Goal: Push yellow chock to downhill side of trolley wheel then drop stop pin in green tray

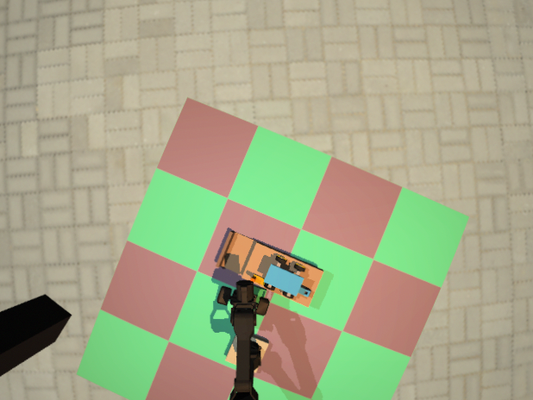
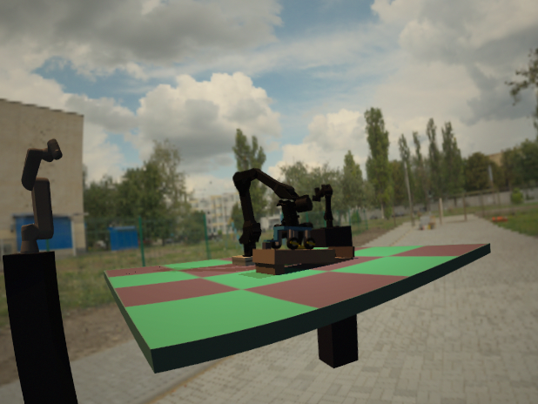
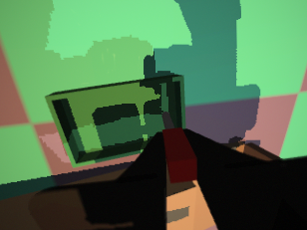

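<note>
Right now my gripper tip is 6 cm above the green tray, 3 cm to the left of it and 1 cm short of it. From my gripper tip the other things lie so: dark end block (15 cm to the left, 10 cm ahead, 3 cm below); then yellow chock (9 cm ahead, 3 cm above, 2 cm to the right); then red-headed stop pin (right at my gripper tip).
</note>
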